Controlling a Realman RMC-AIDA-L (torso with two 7-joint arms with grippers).
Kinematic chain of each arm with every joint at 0, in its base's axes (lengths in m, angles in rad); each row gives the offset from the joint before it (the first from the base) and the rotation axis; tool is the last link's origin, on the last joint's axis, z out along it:
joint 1: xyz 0 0 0.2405 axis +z
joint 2: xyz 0 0 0 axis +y
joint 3: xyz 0 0 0.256 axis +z
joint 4: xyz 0 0 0 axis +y
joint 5: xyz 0 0 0.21 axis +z
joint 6: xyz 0 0 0 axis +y
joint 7: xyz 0 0 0.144 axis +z
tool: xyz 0 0 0
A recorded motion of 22 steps. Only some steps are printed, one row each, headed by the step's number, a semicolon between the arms.
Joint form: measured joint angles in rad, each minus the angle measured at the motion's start. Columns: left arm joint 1, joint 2, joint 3, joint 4, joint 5, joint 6, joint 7; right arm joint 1, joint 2, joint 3, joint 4, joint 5, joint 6, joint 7.
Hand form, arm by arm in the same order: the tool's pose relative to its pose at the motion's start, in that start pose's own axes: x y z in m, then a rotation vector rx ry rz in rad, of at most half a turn. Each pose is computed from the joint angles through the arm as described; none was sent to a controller.
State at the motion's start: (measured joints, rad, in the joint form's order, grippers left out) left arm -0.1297 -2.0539 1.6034 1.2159 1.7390 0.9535 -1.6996; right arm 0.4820 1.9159 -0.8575 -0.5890 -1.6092 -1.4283 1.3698
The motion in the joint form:
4: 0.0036 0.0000 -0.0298 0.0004 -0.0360 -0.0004 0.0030; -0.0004 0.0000 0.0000 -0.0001 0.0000 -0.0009 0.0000
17: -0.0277 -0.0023 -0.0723 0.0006 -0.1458 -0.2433 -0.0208; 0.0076 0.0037 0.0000 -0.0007 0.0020 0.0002 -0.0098
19: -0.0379 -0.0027 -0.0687 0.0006 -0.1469 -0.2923 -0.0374; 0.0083 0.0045 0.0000 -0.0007 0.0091 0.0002 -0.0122
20: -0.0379 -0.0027 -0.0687 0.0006 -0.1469 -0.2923 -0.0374; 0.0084 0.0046 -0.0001 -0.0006 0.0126 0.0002 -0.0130
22: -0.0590 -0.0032 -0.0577 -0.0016 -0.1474 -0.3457 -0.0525; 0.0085 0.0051 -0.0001 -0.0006 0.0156 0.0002 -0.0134
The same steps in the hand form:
4: 0.0038 -0.0066 -0.0055 0.0246 0.0376 -0.0300; 0.0001 0.0001 -0.0001 -0.0006 -0.0001 0.0002
17: 0.0297 -0.0515 -0.0146 0.2777 0.1788 -0.1199; -0.0024 0.0007 0.0035 -0.0062 -0.0059 -0.0132
19: 0.0338 -0.0577 -0.0143 0.3171 0.1906 -0.1316; -0.0035 0.0007 0.0039 -0.0057 -0.0134 -0.0145
20: 0.0338 -0.0577 -0.0143 0.3171 0.1906 -0.1316; -0.0040 0.0006 0.0040 -0.0052 -0.0168 -0.0147
22: 0.0415 -0.0631 -0.0110 0.3496 0.2045 -0.1327; -0.0043 0.0007 0.0042 -0.0049 -0.0199 -0.0144

